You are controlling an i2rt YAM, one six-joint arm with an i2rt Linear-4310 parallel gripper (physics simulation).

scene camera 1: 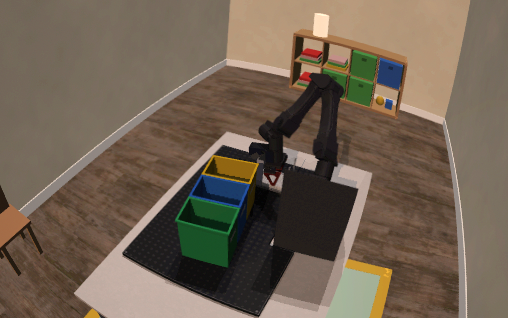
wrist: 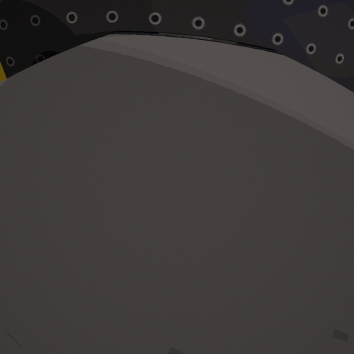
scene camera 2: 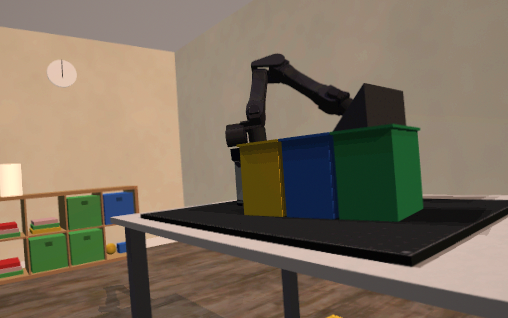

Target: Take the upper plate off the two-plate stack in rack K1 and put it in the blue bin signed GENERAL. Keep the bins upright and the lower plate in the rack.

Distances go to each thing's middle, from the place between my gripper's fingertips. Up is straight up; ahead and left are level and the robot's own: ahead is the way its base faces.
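Labels:
Relative to the yellow bin (scene camera 2: 262, 173), my gripper is 5 cm below, 20 cm to the right of it and 11 cm short of it. Counted from my hand, the green bin (scene camera 2: 378, 174) is 5 cm above, 46 cm to the left and 6 cm ahead, while the blue bin (scene camera 2: 309, 169) is 5 cm above, 33 cm to the left and 9 cm ahead.

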